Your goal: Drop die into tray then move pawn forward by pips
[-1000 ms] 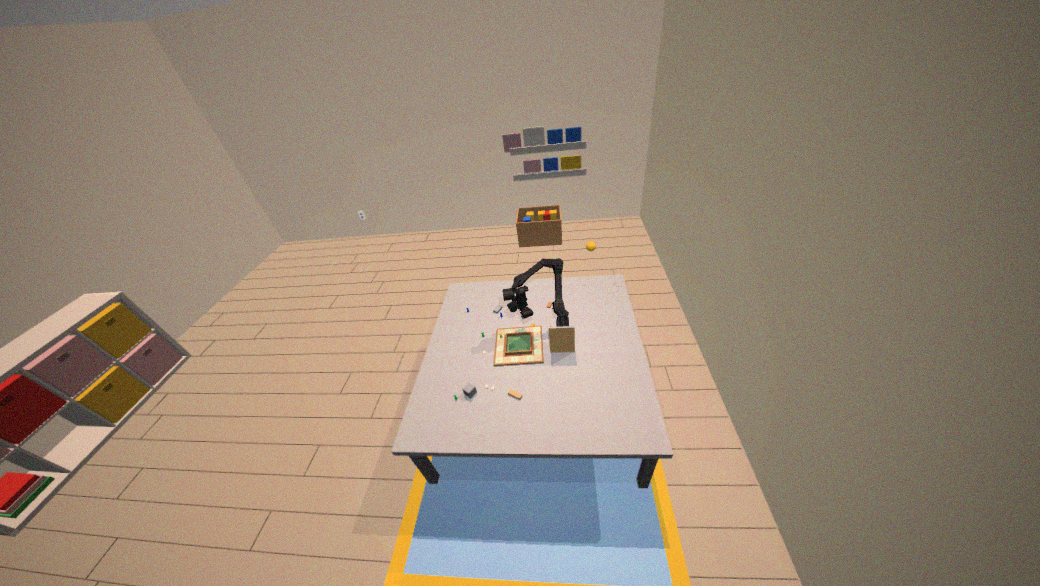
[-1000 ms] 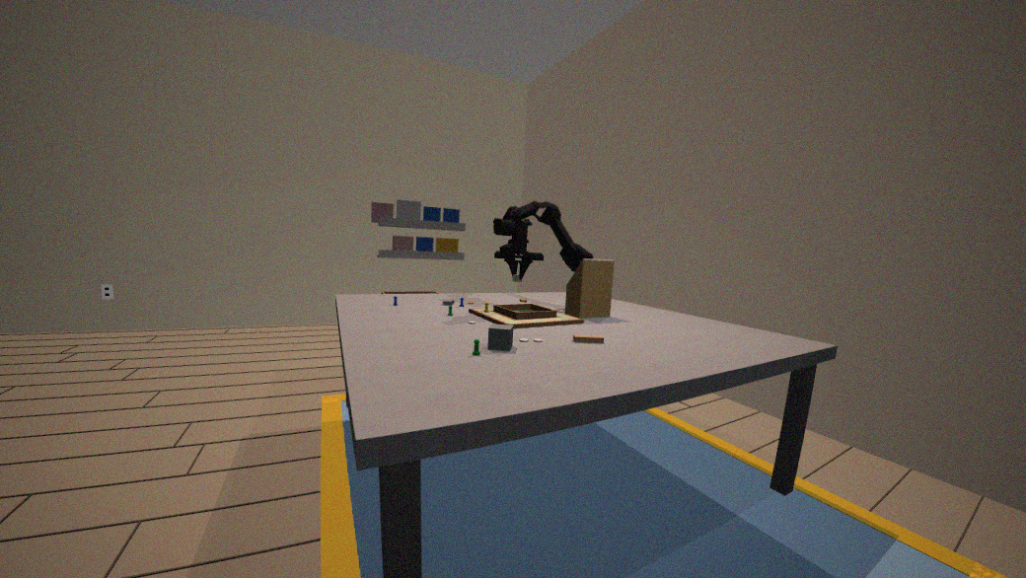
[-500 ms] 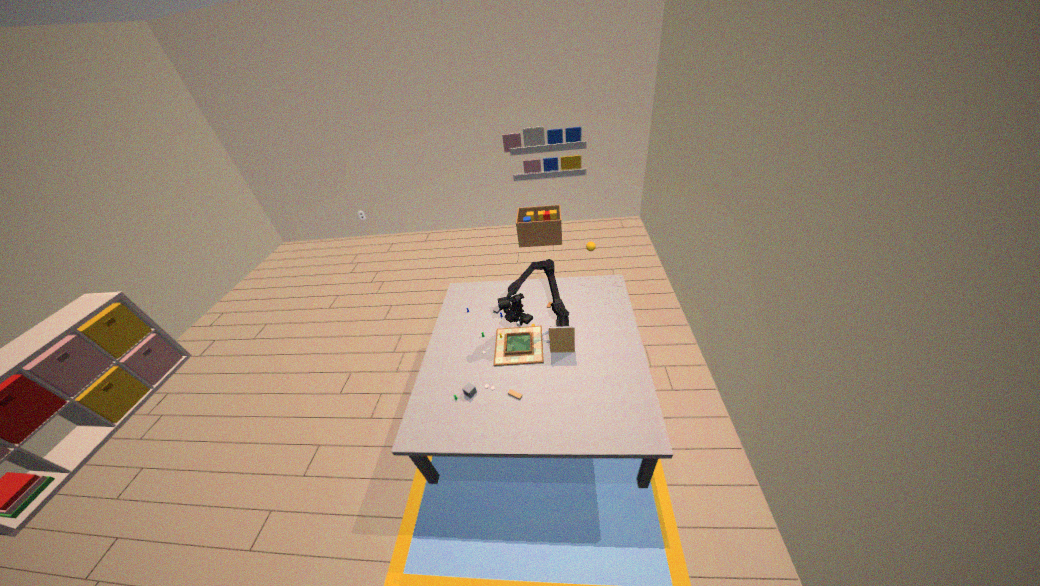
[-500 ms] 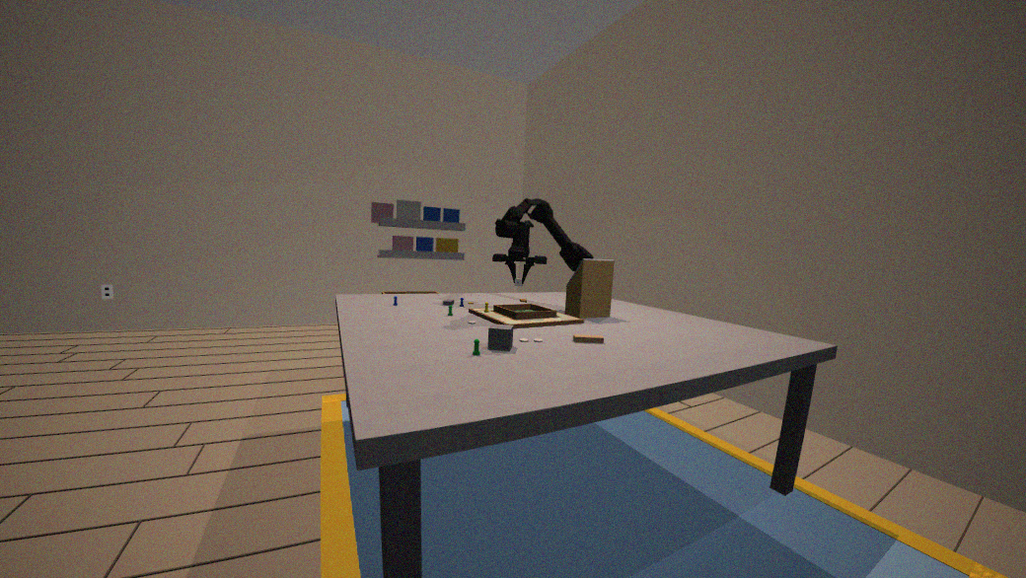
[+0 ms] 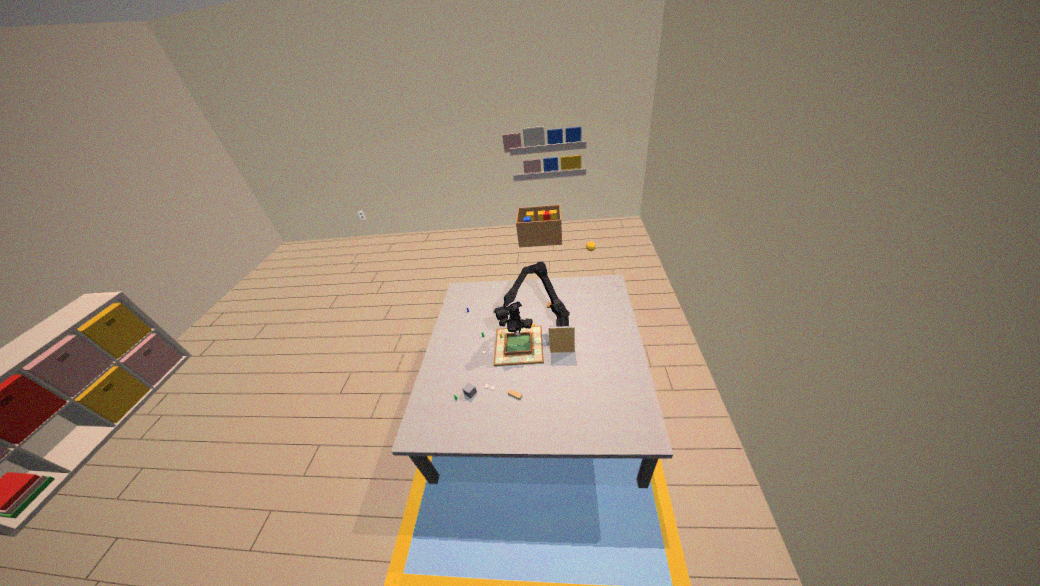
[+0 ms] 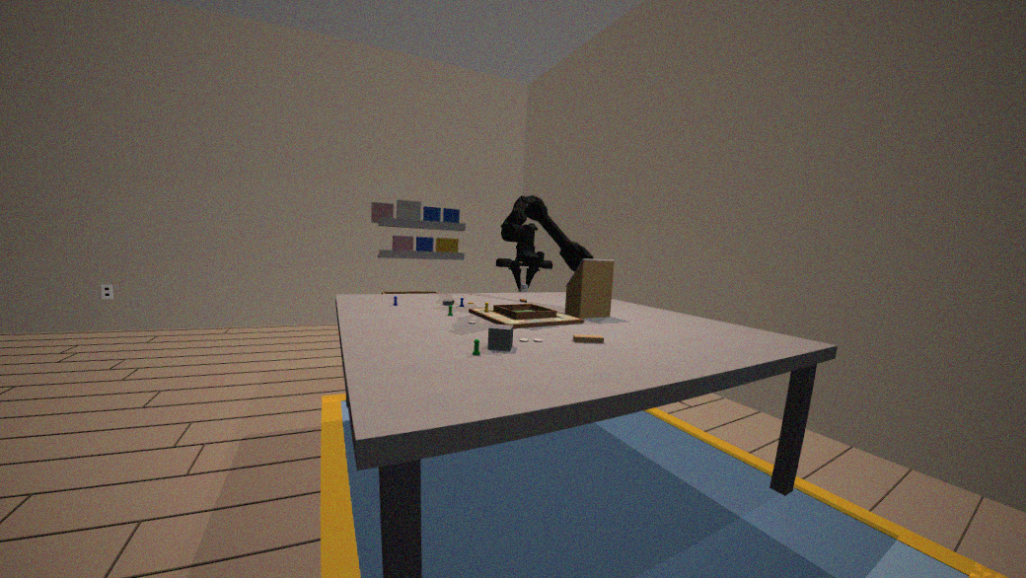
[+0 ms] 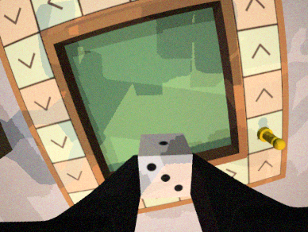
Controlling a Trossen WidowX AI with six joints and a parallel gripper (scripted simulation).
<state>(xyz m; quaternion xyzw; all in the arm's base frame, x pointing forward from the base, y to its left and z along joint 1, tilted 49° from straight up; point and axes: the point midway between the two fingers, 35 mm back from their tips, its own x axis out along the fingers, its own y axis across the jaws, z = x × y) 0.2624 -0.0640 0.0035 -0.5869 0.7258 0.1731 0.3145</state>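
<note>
Now: gripper tip 11 cm short of the yellow pawn, 7 cm above it and 5 cm to the left of it. The rest, counted from my gripper tip: flat grey block: 32 cm to the right, 14 cm ahead, 9 cm below; then white die: right at my gripper tip; then green dice tray: 9 cm below, 2 cm to the left.
</note>
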